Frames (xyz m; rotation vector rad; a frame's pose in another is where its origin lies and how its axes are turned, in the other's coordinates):
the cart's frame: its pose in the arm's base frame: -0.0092 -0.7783 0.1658 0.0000 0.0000 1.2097
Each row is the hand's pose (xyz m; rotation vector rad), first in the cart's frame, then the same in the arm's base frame.
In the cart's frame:
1: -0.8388 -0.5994 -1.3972 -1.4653 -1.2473 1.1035
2: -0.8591 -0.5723 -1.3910 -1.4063 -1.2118 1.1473
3: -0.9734 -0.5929 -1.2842 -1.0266 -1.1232 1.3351
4: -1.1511 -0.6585 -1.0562 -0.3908 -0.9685 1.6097
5: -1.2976 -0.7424 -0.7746 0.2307 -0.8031 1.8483
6: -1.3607 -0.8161 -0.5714 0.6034 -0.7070 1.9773
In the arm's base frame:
1: 0.2552 -1.7748 -1.2314 -0.5874 -2.2014 1.8179
2: 0.2227 -1.7842 -1.2252 -0.5574 -2.1410 1.8940
3: 0.2016 -1.8984 -1.1184 -0.2522 -1.8477 2.2276
4: 0.2001 -2.0878 -0.8904 0.2924 -1.2993 2.6639
5: 0.2269 -2.2545 -0.6088 -0.8472 0.6939 -2.9331
6: 0.2735 -2.3396 -0.4056 -1.0930 0.2901 -2.7626

